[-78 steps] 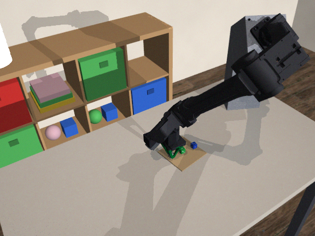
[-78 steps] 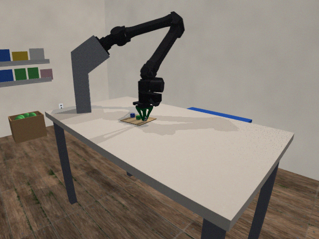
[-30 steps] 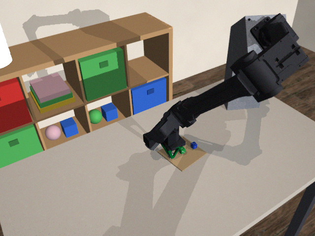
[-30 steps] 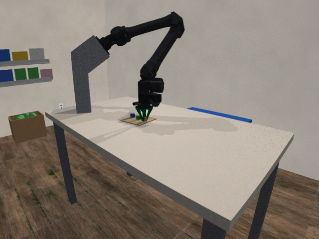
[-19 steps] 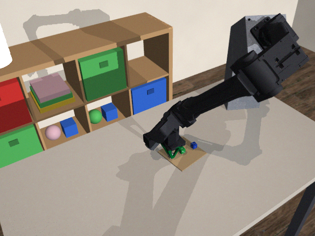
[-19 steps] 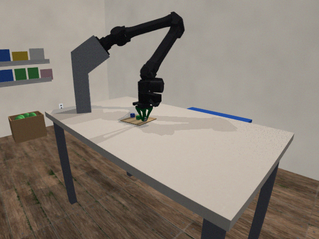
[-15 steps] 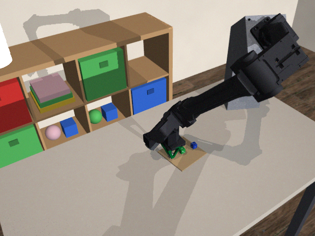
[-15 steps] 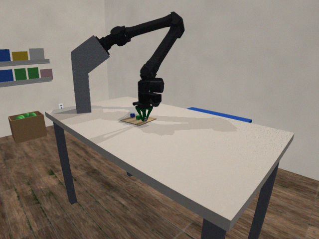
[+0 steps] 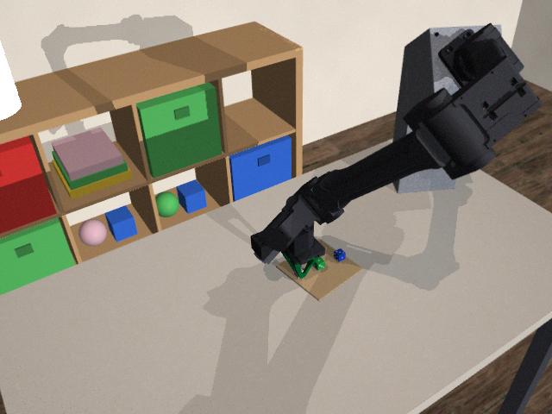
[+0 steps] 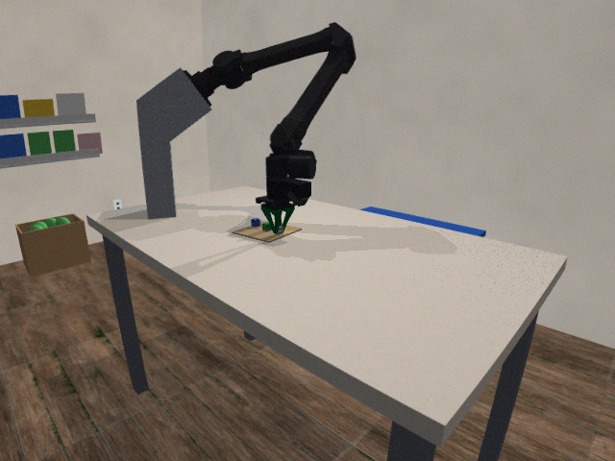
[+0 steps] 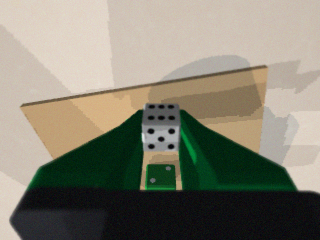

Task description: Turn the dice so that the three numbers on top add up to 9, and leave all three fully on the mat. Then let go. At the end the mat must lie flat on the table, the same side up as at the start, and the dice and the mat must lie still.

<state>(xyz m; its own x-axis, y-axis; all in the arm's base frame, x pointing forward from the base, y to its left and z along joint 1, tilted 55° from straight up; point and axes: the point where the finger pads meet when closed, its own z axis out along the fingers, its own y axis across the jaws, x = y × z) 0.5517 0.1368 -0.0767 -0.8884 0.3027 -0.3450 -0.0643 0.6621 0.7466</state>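
My gripper is now right at the white die. Also, from my hand: tan mat 50 mm behind, 10 mm below; then green die 50 mm behind; then blue die 110 mm behind.
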